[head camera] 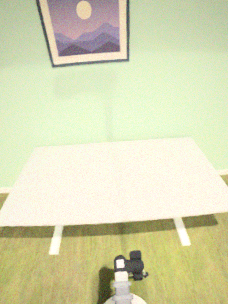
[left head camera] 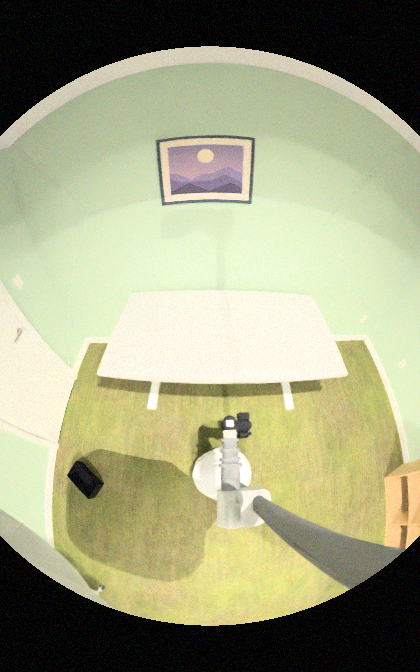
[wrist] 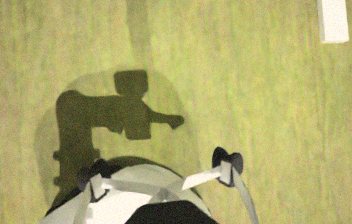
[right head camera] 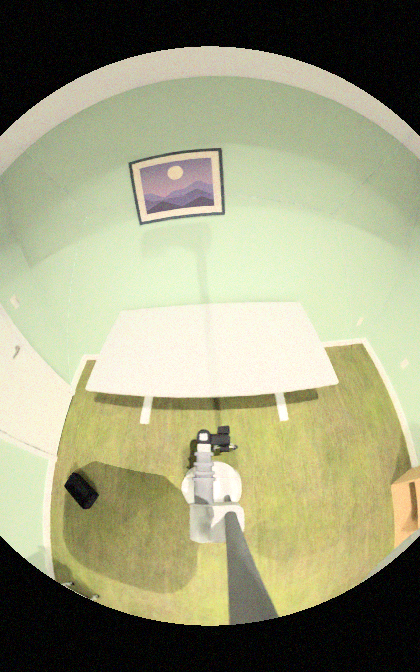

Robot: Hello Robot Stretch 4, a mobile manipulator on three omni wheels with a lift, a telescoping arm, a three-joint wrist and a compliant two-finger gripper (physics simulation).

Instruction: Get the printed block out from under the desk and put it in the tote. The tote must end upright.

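Frame: origin at the robot's base, x down, y left, z ahead, level; centimetres.
Where they show: gripper, between the fingertips: [wrist: 161, 166].
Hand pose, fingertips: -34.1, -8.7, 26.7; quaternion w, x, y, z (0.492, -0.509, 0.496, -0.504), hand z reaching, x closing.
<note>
After its pixels a point has its place, as x, y, z.
The white desk [head camera: 115, 180] {-69.2, -0.9, 78.3} [left head camera: 222, 340] [right head camera: 212, 350] {-69.2, -4.5, 77.5} stands against the far wall. The printed block does not show in these views; the desk top hides much of the floor beneath it. A small black box [left head camera: 85, 480] [right head camera: 81, 490] {2.4, 119.1, -27.9}, which looks like the tote, stands on the floor at the left and appears upright. My gripper [wrist: 161, 166] {-34.1, -8.7, 26.7} is open, its two dark fingertips wide apart with no object between them. It is in front of the desk, turned to the right of the arm and above the floor.
Two white desk feet [left head camera: 153, 395] [left head camera: 287, 395] reach forward under the desk; one foot [wrist: 334, 20] shows at the wrist view's upper right. A light wooden shelf unit [left head camera: 394, 510] [right head camera: 401, 510] stands at the right. A door [left head camera: 30, 385] is at the left.
</note>
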